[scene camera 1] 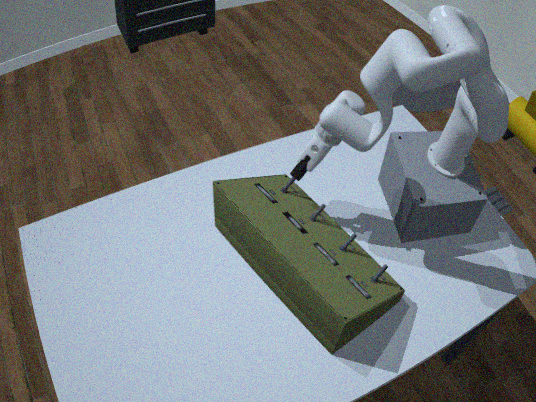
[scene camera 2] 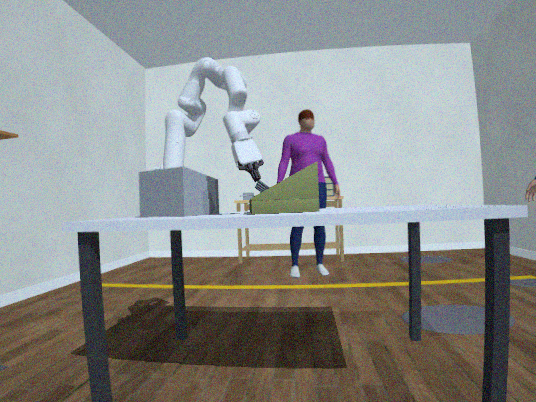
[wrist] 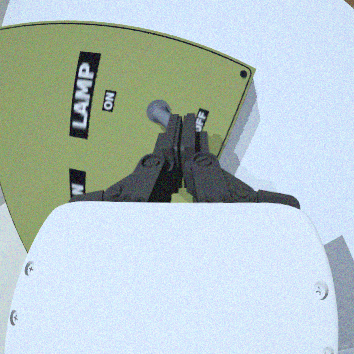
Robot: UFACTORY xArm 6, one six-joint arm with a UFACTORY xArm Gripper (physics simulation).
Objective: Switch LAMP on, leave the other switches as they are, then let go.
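Places are measured from the arm's base along level axes (x ahead, y left, z up), in centimetres.
Pixels of known places: gripper, fingertip midpoint: [scene camera 1: 295, 176] [scene camera 2: 257, 180] [wrist: 184, 132]; arm's base at its link origin: [scene camera 1: 445, 159] [scene camera 2: 172, 175].
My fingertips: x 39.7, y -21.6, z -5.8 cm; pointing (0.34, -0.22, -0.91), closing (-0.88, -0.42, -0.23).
Note:
For each thing: its top centre in the pictures, then the offset to it from my fingertips. "spot": a spot on its surface instead.
- LAMP lever at its top centre: [wrist: 158, 123] dx +1.9, dy +0.2, dz +0.3 cm
- partly covered OFF label at a spot on its surface: [wrist: 201, 121] spot: dx -0.1, dy -0.1, dz -5.3 cm
The green sloped switch panel [scene camera 1: 270, 235] [scene camera 2: 292, 195] [wrist: 40, 100] stands on the table. In the wrist view its LAMP label [wrist: 85, 95] lies left of the LAMP lever [wrist: 161, 112], with an ON label [wrist: 109, 101] on the lever's left and a partly covered OFF label [wrist: 201, 121] on its right. The grey lever slants from its round base down and right, towards the OFF side; its outer end is hidden behind the fingertips. My gripper [scene camera 1: 295, 178] [scene camera 2: 258, 180] [wrist: 184, 132] is shut and empty, its tips at the lever's outer part; contact is hard to tell.
Three other levers [scene camera 1: 318, 212] [scene camera 1: 348, 242] [scene camera 1: 379, 273] stand in a row along the panel. The grey arm base block [scene camera 1: 435, 220] [scene camera 2: 162, 192] stands beside it on the white table [scene camera 1: 125, 280] [scene camera 2: 375, 215]. A person [scene camera 2: 306, 150] stands beyond the table.

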